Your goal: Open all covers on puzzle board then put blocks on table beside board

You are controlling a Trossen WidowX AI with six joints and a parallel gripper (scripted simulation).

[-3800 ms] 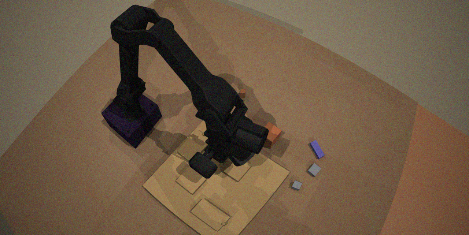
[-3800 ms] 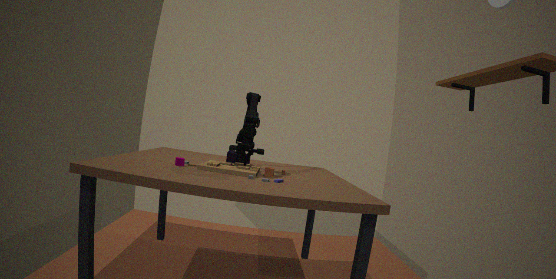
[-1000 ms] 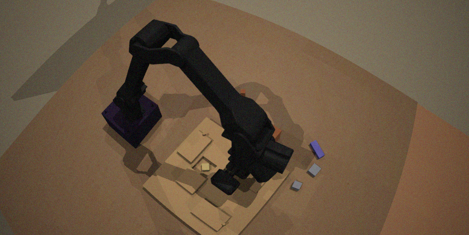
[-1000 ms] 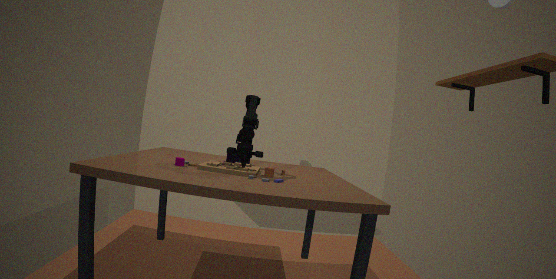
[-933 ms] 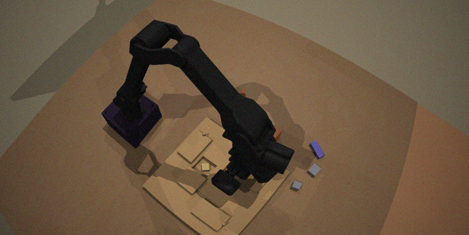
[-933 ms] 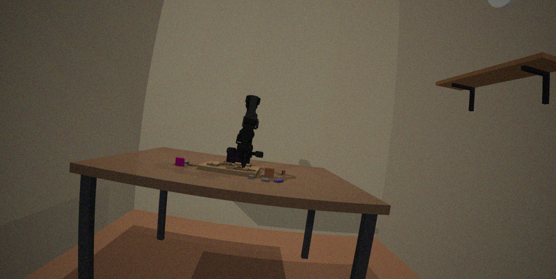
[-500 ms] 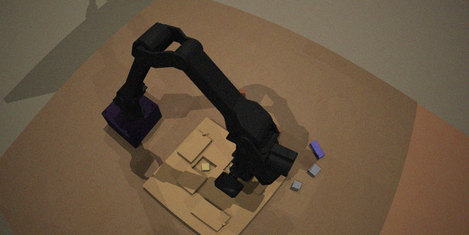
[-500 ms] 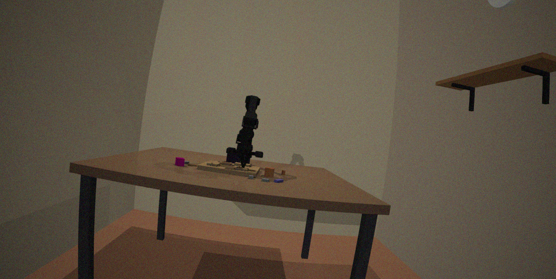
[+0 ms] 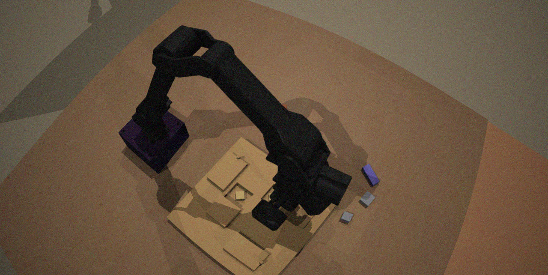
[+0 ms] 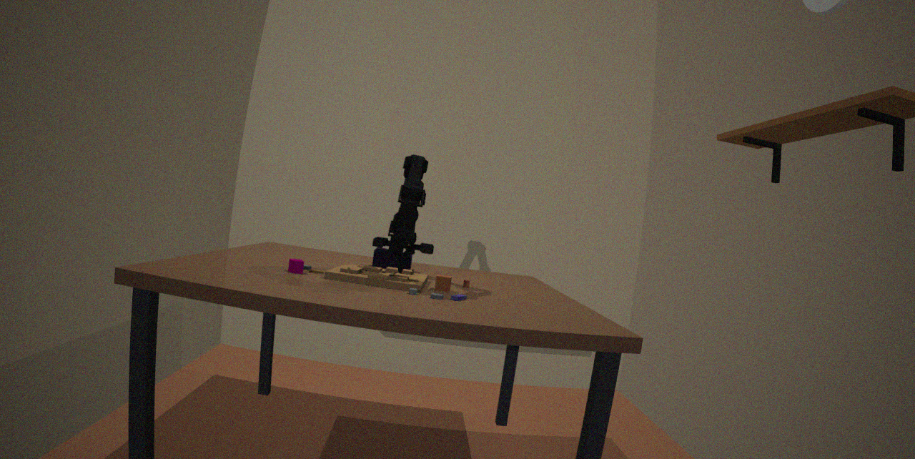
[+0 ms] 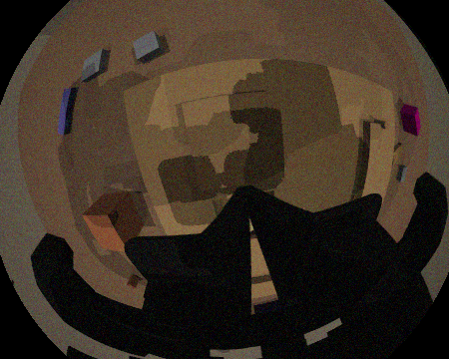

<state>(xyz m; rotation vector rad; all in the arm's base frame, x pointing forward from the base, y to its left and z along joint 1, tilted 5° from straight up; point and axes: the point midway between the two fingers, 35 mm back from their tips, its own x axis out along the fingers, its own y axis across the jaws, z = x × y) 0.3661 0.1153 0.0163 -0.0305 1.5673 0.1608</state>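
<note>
My gripper tip is 5 cm past the tan puzzle board, 8 cm to the left of it and 2 cm above it. From my gripper tip the other things lie so: blue-violet bar 9 cm ahead, 20 cm to the left, 4 cm below; small orange block 20 cm behind, 19 cm to the left, 3 cm below; orange cube 4 cm behind, 13 cm to the left, 2 cm below.
</note>
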